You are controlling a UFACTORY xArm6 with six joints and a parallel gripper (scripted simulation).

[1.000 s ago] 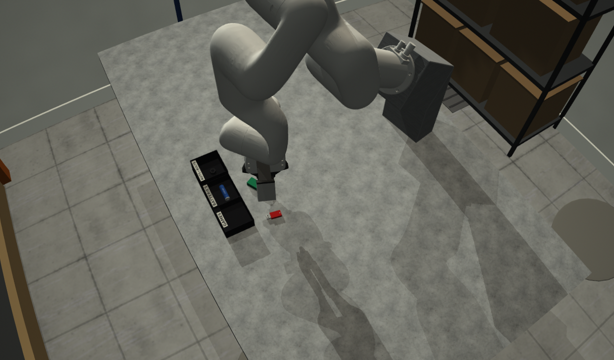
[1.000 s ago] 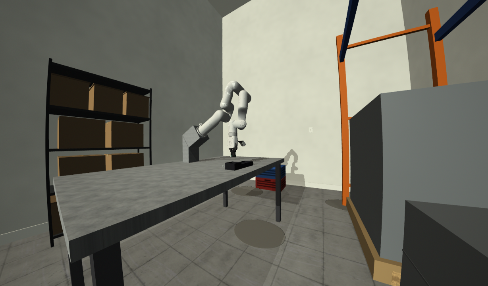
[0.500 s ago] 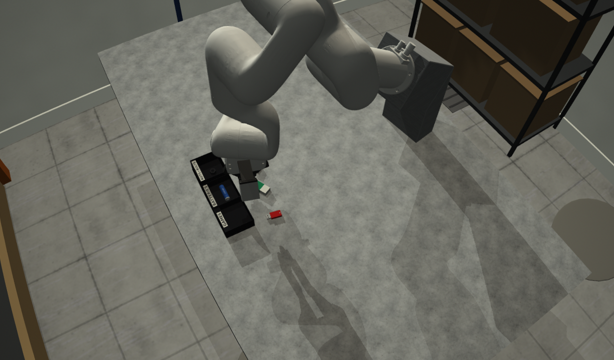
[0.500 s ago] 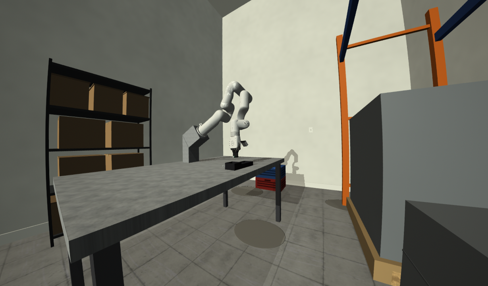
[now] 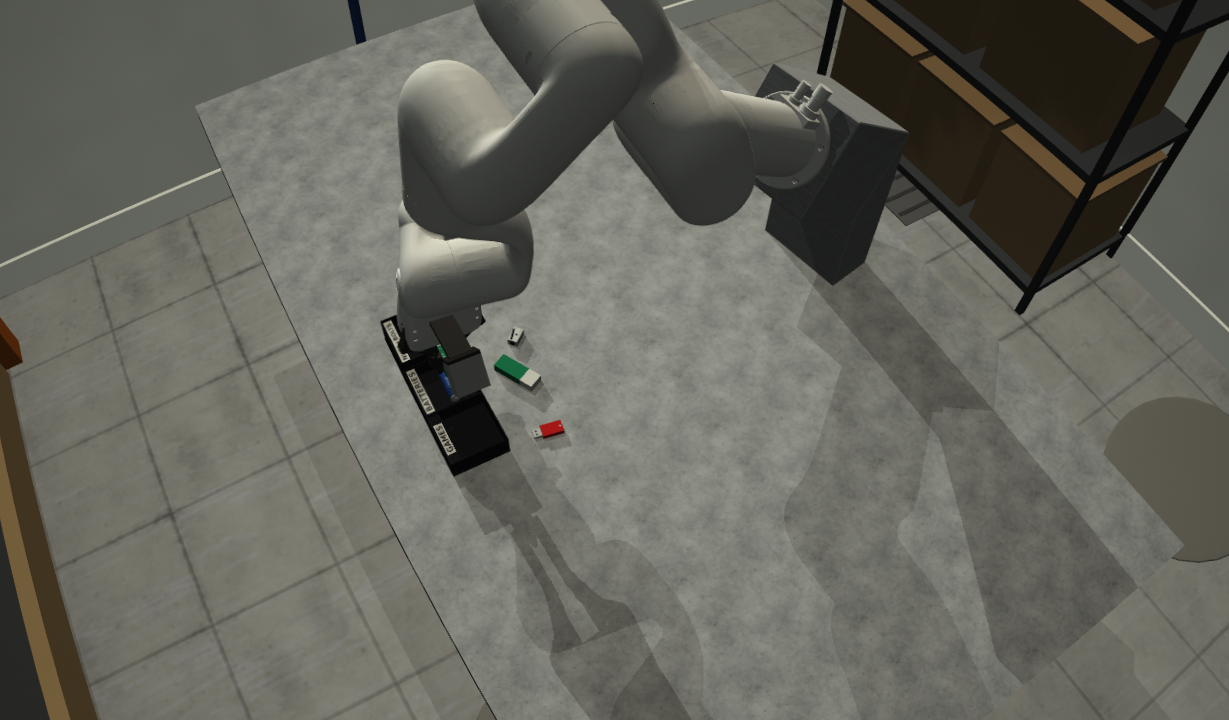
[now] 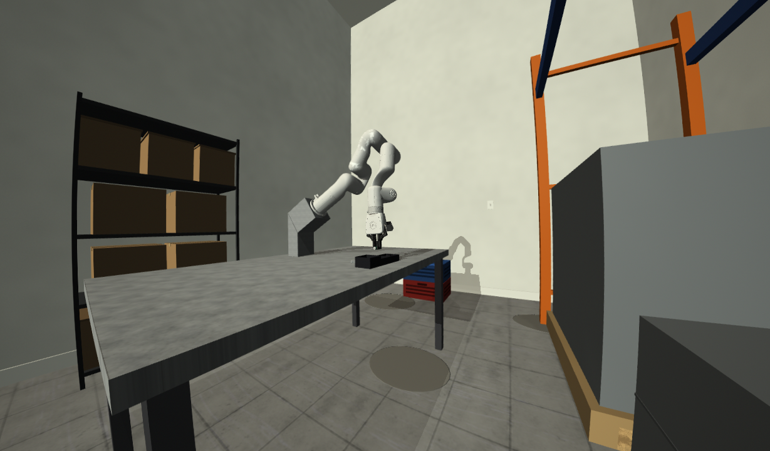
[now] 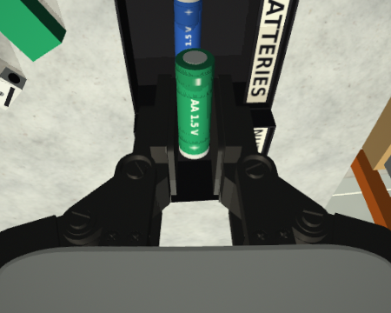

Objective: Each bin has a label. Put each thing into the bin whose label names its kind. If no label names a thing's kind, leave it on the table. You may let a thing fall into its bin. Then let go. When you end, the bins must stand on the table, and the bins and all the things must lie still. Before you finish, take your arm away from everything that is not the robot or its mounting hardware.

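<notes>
Right now the green battery is 20 mm below my hand. The rest, counted from my hand: black cube (90 mm to the right, 80 mm below); then blue battery (80 mm below); then black three-compartment bin (10 mm ahead, 70 mm below).
</notes>
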